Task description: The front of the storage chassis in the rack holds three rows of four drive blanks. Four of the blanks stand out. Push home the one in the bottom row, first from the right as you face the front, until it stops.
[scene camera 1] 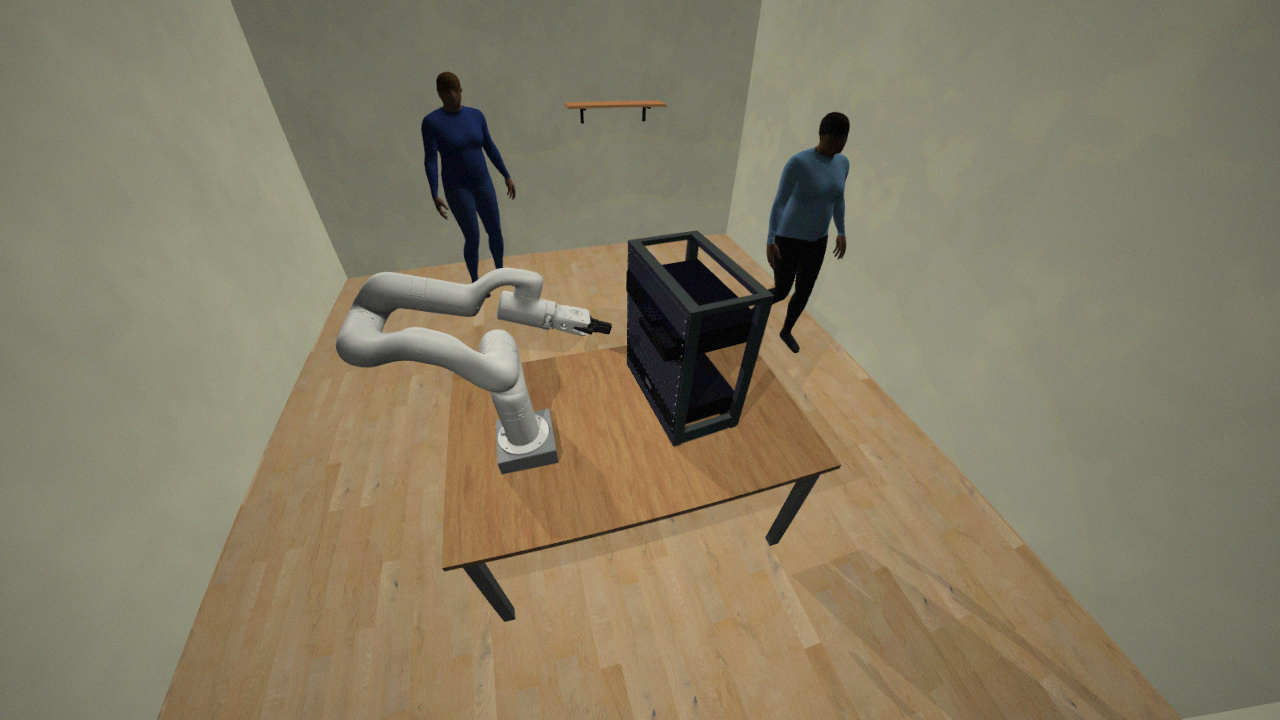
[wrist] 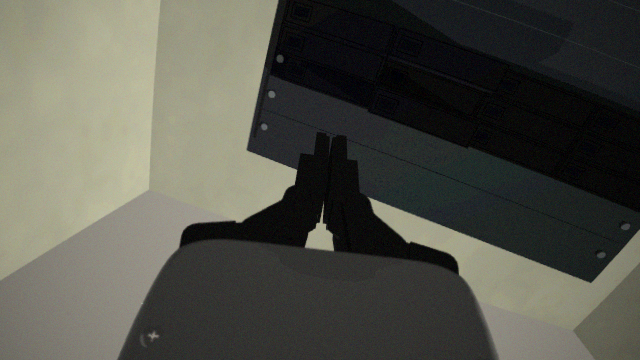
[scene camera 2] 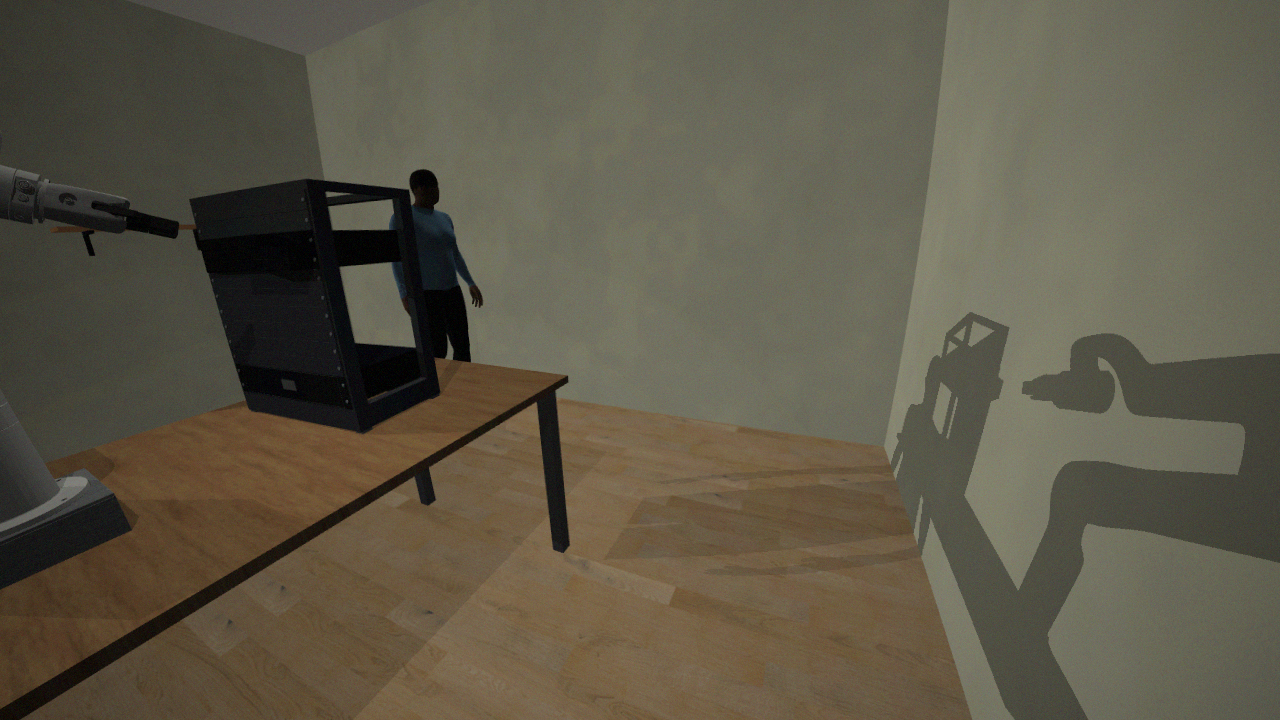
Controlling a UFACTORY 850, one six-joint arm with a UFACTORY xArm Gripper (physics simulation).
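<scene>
The rack [scene camera 1: 752, 358] [scene camera 2: 349, 358] stands upright with its front toward the arm. The storage chassis [scene camera 1: 660, 338] [scene camera 2: 259, 253] is a dark band across the front; several blanks stick out, but their outlines are hard to tell. The wrist view is upside down, with the rack's top panels low in it. There the bottom row lies uppermost, and its first blank from the right [wrist: 345, 25] is at the upper left, very dark; how far it stands out is unclear. My gripper [scene camera 1: 608, 327] [scene camera 2: 175, 228] [wrist: 327, 154] is shut and empty, in front of the plain panels above the chassis, apparently apart from the rack.
The rack stands on the wooden table [scene camera 1: 590, 483] [scene camera 2: 268, 501], across from the arm's base [scene camera 1: 528, 454] [scene camera 2: 71, 528]. A person in light blue [scene camera 1: 810, 197] [scene camera 2: 436, 250] is behind the rack. A person in dark blue [scene camera 1: 463, 147] is beyond the arm. A wall shelf [scene camera 1: 615, 105] hangs at the back.
</scene>
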